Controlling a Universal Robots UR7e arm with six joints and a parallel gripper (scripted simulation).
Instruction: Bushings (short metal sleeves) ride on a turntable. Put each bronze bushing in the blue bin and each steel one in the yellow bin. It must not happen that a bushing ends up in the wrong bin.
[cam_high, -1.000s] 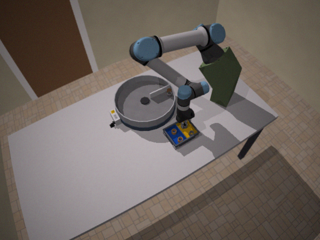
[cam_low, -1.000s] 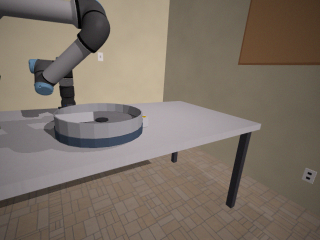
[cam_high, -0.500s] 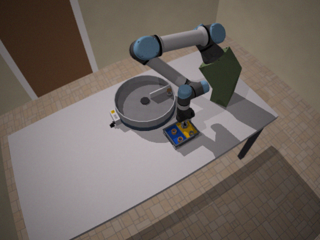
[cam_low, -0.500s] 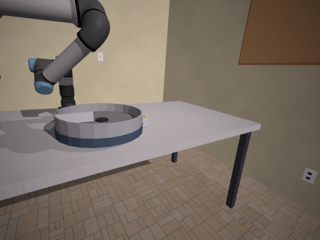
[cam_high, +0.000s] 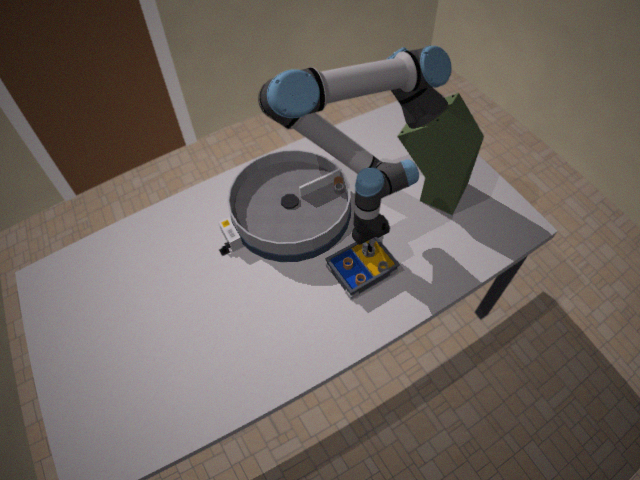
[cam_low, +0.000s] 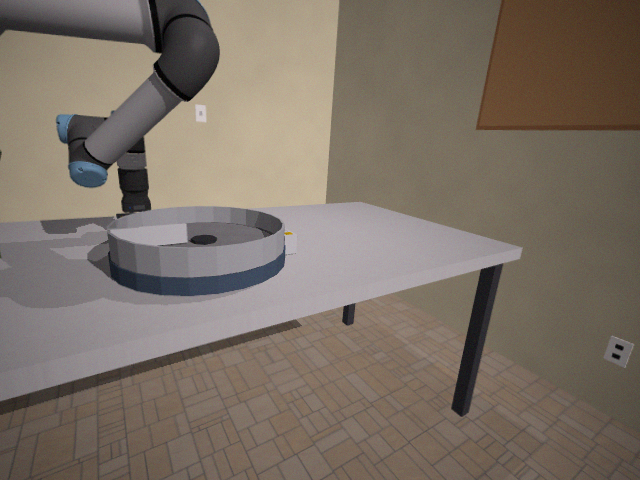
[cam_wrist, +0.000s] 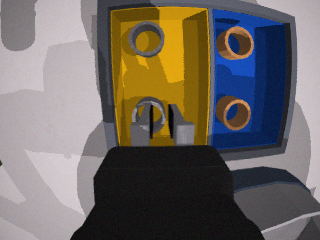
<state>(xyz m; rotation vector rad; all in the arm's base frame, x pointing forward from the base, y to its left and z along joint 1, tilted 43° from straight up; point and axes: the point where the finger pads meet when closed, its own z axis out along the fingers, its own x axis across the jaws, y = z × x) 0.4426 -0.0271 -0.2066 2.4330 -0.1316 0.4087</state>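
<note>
The blue bin is 5 cm ahead of my hand, 3 cm to the left of it and 1 cm below it. Also, from my hand: grey turntable: 32 cm to the right, 6 cm ahead, 1 cm above.
</note>
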